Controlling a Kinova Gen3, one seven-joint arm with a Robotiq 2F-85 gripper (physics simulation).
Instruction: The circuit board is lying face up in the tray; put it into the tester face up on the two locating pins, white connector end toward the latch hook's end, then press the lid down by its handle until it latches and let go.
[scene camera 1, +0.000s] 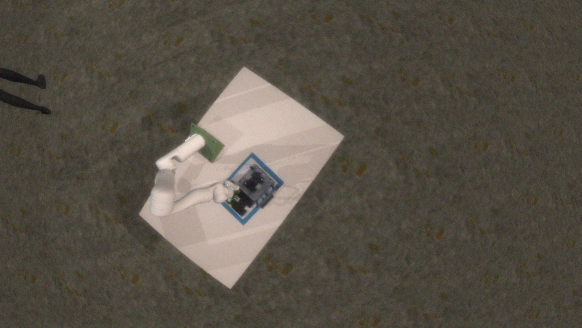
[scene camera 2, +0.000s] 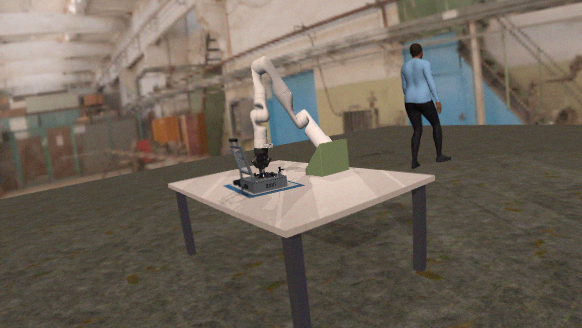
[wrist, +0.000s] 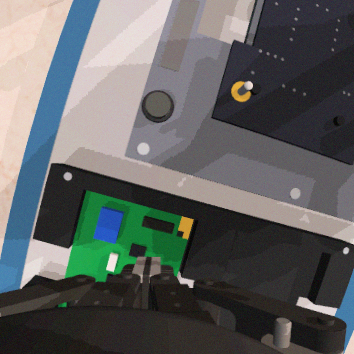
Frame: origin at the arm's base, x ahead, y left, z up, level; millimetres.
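Seen in the pictures: gripper, fingertip midpoint: (wrist: 148, 272); arm's base at its link origin: (scene camera 1: 200, 140) (scene camera 2: 328, 151).
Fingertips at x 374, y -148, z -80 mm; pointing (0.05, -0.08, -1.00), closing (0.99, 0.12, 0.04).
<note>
Pixels of each thing's middle, then the offset from my fingertips to it. "pt": a spot on its surface instead. Level surfaces: height alone.
- circuit board at the middle of its body: (wrist: 118, 285) dx -17, dy -18, dz -15 mm
- black tray at a spot on its surface: (wrist: 230, 250) pt dx +51, dy +17, dz -10 mm
- raised with the handle, surface spot: (scene camera 2: 233, 141) pt dx +220, dy +152, dz +225 mm
- locating pin at the middle of its body: (wrist: 248, 85) dx +28, dy +105, dz +42 mm
- white mat with a blue border, surface height: dz -36 mm
- table at its surface level: dz -38 mm
- upright black part at a spot on its surface: (scene camera 2: 280, 170) pt dx +13, dy +213, dz +49 mm
The circuit board (wrist: 132, 227) lies face up in the black tray (wrist: 230, 250), with a blue block, dark chips, a small white part and a yellow corner part showing. Its near part is hidden behind my gripper; I cannot make out its white connector end. My gripper (wrist: 148, 272) (scene camera 2: 262, 173) is shut with nothing between its fingers, the tips together over the board in the wrist view. The grey tester (wrist: 200, 145) (scene camera 2: 265, 186) stands beside the tray, its lid (scene camera 2: 242, 160) raised with the handle (scene camera 2: 233, 141) on top. A locating pin (wrist: 248, 85) shows on its dark bed.
Tester and tray stand on a white mat with a blue border (scene camera 1: 266, 167) (wrist: 37, 125). The green arm mount (scene camera 1: 212, 147) (scene camera 2: 330, 158) stands on the table (scene camera 1: 295, 115) (scene camera 2: 370, 182). An upright black part (scene camera 2: 281, 170) rises at the tester's end opposite the raised lid. A person (scene camera 2: 419, 82) stands beyond the table.
</note>
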